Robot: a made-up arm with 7 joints. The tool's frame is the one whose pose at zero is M. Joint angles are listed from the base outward.
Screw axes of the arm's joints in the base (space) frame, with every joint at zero. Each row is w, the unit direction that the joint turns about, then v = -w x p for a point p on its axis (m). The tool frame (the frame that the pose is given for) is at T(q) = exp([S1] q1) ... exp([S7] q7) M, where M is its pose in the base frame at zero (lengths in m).
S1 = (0, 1, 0, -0.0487, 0, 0)
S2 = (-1, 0, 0, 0, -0.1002, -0.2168)
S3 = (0, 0, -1, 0.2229, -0.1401, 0)
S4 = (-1, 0, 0, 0, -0.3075, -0.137)
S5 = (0, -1, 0, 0.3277, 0, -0.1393)
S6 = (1, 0, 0, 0, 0.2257, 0.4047)
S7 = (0, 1, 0, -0.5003, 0, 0.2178)
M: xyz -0.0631 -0.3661 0.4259 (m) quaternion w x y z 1 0 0 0
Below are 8 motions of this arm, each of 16 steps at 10 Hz.
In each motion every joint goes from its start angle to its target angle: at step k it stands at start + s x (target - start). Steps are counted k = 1, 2, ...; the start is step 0. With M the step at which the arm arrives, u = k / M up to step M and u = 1 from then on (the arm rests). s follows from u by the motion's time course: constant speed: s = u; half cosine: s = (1 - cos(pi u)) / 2; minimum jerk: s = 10 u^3 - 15 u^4 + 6 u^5.
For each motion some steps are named. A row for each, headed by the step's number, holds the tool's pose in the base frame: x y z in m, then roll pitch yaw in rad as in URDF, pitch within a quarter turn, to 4 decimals.
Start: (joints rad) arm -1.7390 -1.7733 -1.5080 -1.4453 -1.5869 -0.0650 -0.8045
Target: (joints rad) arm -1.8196 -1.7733 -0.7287 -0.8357 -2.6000 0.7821 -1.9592
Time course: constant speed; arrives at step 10
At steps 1, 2, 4, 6, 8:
1: -0.2070 -0.2466 -0.0844 -0.2187 0.7855 -3.1118
2: -0.1950 -0.2464 -0.0786 -0.2926 0.6710 3.0406
4: -0.1673 -0.2425 -0.0705 -0.4090 0.4073 2.8161
6: -0.1344 -0.2294 -0.0648 -0.4995 0.1122 2.6274
8: -0.0908 -0.2048 -0.0572 -0.5827 -0.1946 2.4604

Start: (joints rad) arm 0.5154 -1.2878 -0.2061 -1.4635 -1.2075 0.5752 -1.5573
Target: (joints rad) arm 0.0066 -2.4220 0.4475 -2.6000 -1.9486 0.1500 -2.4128
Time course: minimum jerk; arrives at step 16
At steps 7, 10, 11, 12, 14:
7: 0.2347 -0.3173 0.3882 -2.4552 0.4638 0.6176
10: 0.2305 -0.5791 0.2931 -1.7983 0.2375 0.6482
11: 0.2298 -0.6342 0.2232 -1.6031 0.1686 0.6752
12: 0.2313 -0.6660 0.1559 -1.4455 0.1079 0.7019
14: 0.2357 -0.6857 0.0702 -1.2661 0.0313 0.7365

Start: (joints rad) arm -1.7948 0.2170 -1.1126 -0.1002 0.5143 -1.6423 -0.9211
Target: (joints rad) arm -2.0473 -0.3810 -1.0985 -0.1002 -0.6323 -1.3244 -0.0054
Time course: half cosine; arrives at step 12
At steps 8, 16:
8: -0.1730 -0.2135 -0.1086 3.1191 -0.1933 1.6065
16: -0.2273 -0.2639 -0.2082 -3.0297 -0.4090 1.4679

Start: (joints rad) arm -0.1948 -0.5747 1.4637 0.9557 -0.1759 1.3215 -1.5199
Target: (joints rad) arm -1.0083 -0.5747 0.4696 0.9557 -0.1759 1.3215 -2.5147
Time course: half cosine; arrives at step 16
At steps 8, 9, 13, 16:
8: -0.0342 -0.8906 0.1594 1.5344 -0.4556 -2.7540
9: -0.0065 -0.9019 0.2008 1.6742 -0.3445 -2.8327
13: 0.0010 -0.9036 0.3859 1.9981 0.1222 -2.9940
16: -0.0230 -0.8950 0.4386 2.0579 0.2644 -3.0169

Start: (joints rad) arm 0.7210 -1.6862 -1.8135 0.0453 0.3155 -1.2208 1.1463
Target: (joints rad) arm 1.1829 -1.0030 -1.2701 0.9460 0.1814 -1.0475 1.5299
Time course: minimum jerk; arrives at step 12
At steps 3, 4, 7, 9, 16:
3: -0.2367 -0.4322 0.4870 0.4023 0.1026 0.0583
4: -0.1860 -0.4166 0.5252 0.3001 0.2519 0.0521
7: 0.0498 -0.2892 0.6091 -0.3249 0.7883 -0.2061
9: 0.1698 -0.1830 0.5899 -0.9146 0.9183 -0.5919
16: 0.2124 -0.1329 0.5667 -1.1913 0.9111 -0.7764

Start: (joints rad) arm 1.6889 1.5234 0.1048 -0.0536 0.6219 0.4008 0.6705
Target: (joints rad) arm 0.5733 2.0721 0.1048 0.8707 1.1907 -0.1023 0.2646
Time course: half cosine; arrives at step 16
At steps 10, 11, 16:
10: -0.0278 0.1197 0.2372 -1.5206 1.1397 1.0786
11: -0.0499 0.1131 0.2112 -1.6876 1.1595 1.0902
16: -0.0725 0.1031 0.1394 -2.2510 1.2974 0.9262

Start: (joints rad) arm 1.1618 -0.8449 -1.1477 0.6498 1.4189 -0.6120 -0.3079
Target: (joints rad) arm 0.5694 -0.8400 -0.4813 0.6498 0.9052 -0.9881 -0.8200
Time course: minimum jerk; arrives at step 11
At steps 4, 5, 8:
4: 0.3395 -0.2658 0.0939 0.5697 -1.2838 -0.6832
5: 0.3401 -0.2915 0.0992 0.0900 -1.3704 -0.2682
8: 0.3317 -0.3801 0.1153 -1.4609 -1.2128 1.1155

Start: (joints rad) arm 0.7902 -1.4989 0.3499 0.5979 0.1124 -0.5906 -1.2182
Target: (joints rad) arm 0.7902 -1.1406 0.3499 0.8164 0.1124 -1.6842 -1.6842
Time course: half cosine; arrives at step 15
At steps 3, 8, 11, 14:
3: -0.0595 -0.5081 -0.2004 -0.0316 -0.2109 -0.1843
8: 0.0073 -0.5930 -0.2140 -0.4277 -0.2647 0.6029
11: 0.0638 -0.6379 -0.2105 -0.5703 -0.1525 1.0845
14: 0.0971 -0.6574 -0.2062 -0.5930 -0.0678 1.3370

